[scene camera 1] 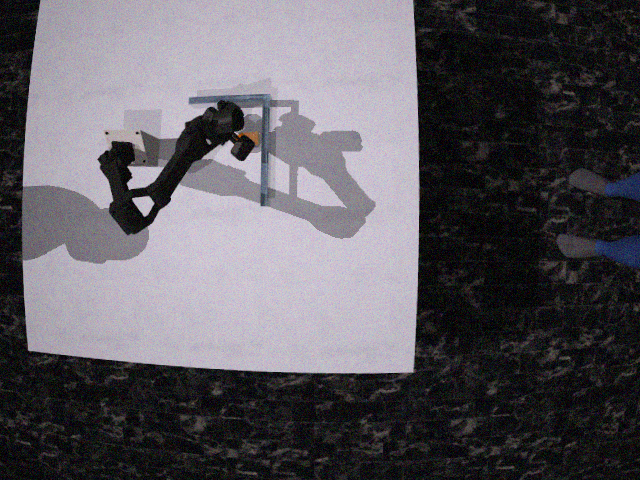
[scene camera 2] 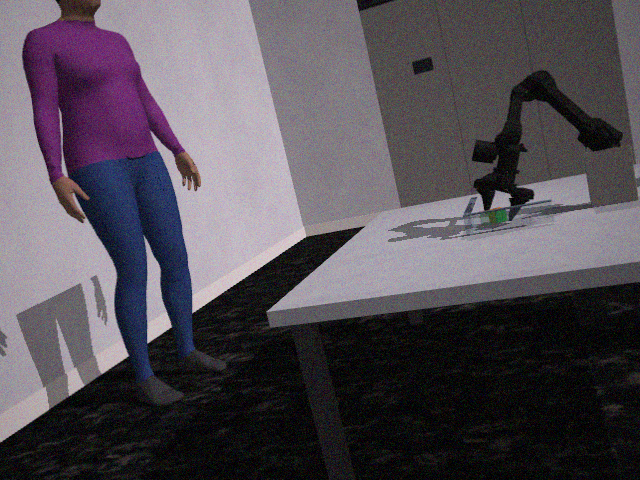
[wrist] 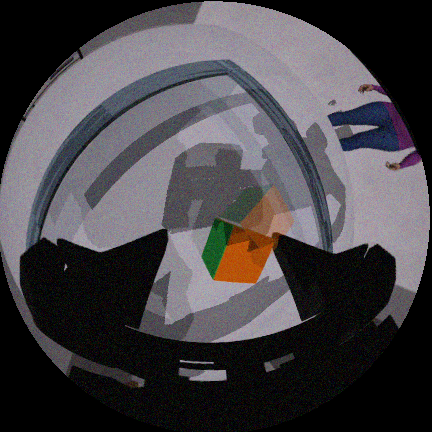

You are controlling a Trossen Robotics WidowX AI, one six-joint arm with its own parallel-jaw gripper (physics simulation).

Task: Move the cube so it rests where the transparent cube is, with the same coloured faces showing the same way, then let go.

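Pixels of known places: gripper, fingertip midpoint: (scene camera 1: 241,137) (wrist: 221,236); arm's base at its link origin: (scene camera 1: 123,150) (scene camera 2: 612,164).
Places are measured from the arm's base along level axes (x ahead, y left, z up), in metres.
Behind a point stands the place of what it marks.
The solid cube (scene camera 1: 244,135) (scene camera 2: 499,215) (wrist: 242,262) shows an orange top and a green side in the wrist view; part is hidden by a finger in scene camera 1. The transparent cube (scene camera 1: 254,138) {z -0.065, x 0.371, y 0.073 m} (wrist: 278,214) {z -0.065, x 0.369, y 0.072 m} shows pale orange and dark green beside it, up and right in the wrist view, overlapping it in outline. The two are turned differently. My gripper (scene camera 1: 235,135) {z -0.088, x 0.327, y 0.076 m} (scene camera 2: 499,212) {z -0.088, x 0.327, y 0.076 m} (wrist: 221,236) {z -0.088, x 0.327, y 0.076 m} is open, low over the table, with its fingers on either side of the solid cube. The right fingertip in the wrist view is close to the cube's corner; contact is unclear.
A blue-grey L-shaped bar frame (scene camera 1: 265,180) {z -0.046, x 0.420, y -0.046 m} (scene camera 2: 469,206) {z -0.045, x 0.408, y 0.056 m} (wrist: 320,200) {z -0.045, x 0.404, y 0.064 m} borders the cubes on two sides, seemingly raised, with faint clear panels. The white table (scene camera 1: 217,310) {z -0.105, x 0.308, y -0.436 m} (scene camera 2: 413,279) {z -0.105, x 0.452, y 0.598 m} carries arm shadows. A person (scene camera 2: 98,103) (wrist: 365,115) stands beyond the table.
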